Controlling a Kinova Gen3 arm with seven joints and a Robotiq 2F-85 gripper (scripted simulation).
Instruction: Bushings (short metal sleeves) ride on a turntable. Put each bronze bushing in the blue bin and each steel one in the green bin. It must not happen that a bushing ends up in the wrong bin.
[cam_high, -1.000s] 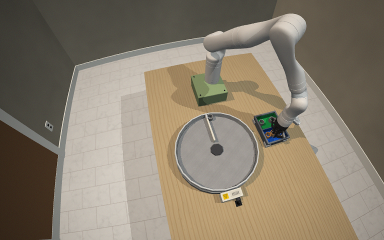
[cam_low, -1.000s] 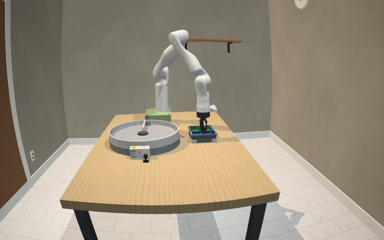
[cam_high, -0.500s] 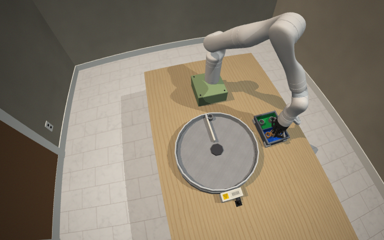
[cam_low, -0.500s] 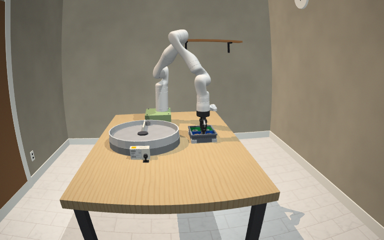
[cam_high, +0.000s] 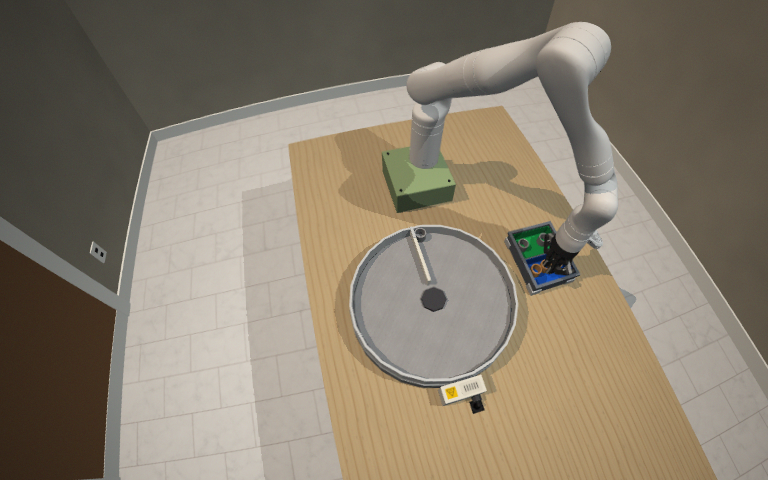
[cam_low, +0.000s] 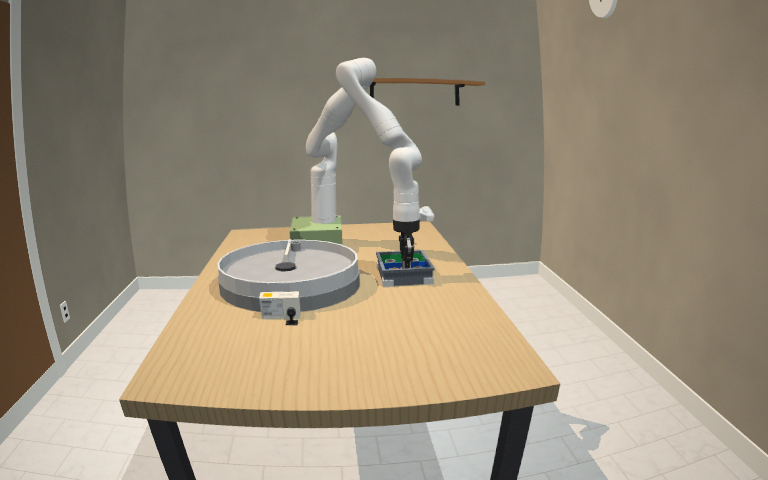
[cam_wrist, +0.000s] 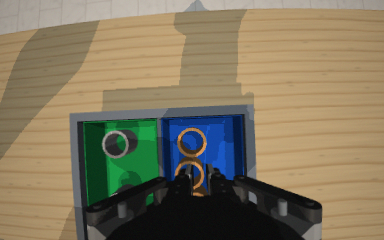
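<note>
Right now the blue bin is 40 mm behind my hand and 20 mm below it. From my hand the other things lie so: turntable 350 mm to the right, 30 mm ahead, 10 mm above.
</note>
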